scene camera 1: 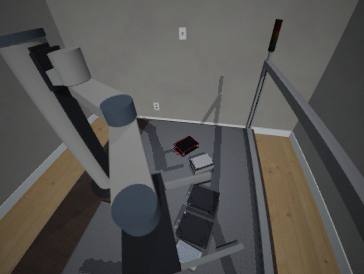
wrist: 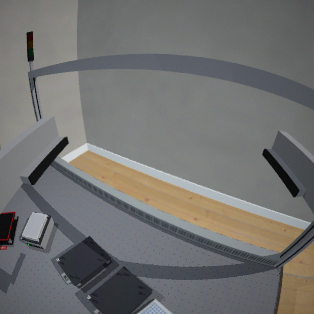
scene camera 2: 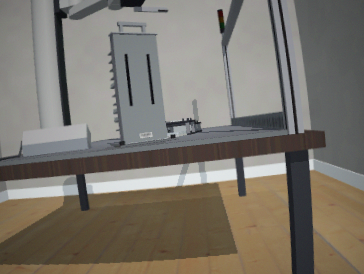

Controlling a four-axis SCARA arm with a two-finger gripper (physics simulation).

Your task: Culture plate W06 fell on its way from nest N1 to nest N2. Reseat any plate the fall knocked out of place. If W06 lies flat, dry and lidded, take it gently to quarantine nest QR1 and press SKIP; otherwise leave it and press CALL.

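Places are measured from the arm's base along level axes (x ahead, y left, z up), in millimetres.
Pixels of known places: gripper, fingertip midpoint: [scene camera 1: 223, 205] [wrist: 170, 131] [scene camera 2: 174, 2]; arm's base at its link origin: [scene camera 1: 109, 180].
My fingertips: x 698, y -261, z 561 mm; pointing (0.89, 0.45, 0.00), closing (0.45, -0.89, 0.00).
For each thing: its top centre in the pictures, then the offset to it from my fingertips.
- white plate with a pale blue grid, top centre: [scene camera 1: 186, 254] dx -84, dy -45, dz -534 mm
- dark nest at its top centre: [wrist: 80, 258] [scene camera 2: 182, 121] [scene camera 1: 203, 196] dx -40, dy +249, dz -492 mm
- white-topped block at its top centre: [wrist: 33, 224] [scene camera 1: 201, 160] dx -82, dy +501, dz -479 mm
- black nest with a red outline, top centre: [scene camera 1: 186, 143] dx -222, dy +666, dz -502 mm
- pale sloped box at its top centre: [scene camera 2: 55, 127] dx -435, dy -262, dz -464 mm
A white plate with a pale blue grid [scene camera 1: 188, 253] [wrist: 155, 308] looks flat on the table beside the nearer of two dark square nests [scene camera 1: 195, 229] [wrist: 120, 294]; its label and any lid or liquid cannot be made out. The other dark nest [scene camera 1: 202, 198] [wrist: 86, 260] shows no plate on top. A white-topped block [scene camera 1: 202, 161] [wrist: 37, 227] stands beyond it, then a black nest with a red outline [scene camera 1: 186, 144] [wrist: 6, 227]. My gripper [scene camera 1: 227, 211] [wrist: 170, 131] is open and empty, high above the table; in scene camera 1 one finger partly covers the gridded plate.
A tall grey slotted tower [scene camera 2: 140, 90] with a top handle and a pale sloped box [scene camera 2: 57, 141] stand near the table's edge [scene camera 2: 150, 155]. A grey frame rail [scene camera 1: 310, 117] [wrist: 150, 61] and a signal light [scene camera 1: 275, 35] [scene camera 2: 220, 21] [wrist: 30, 46] stand at the side.
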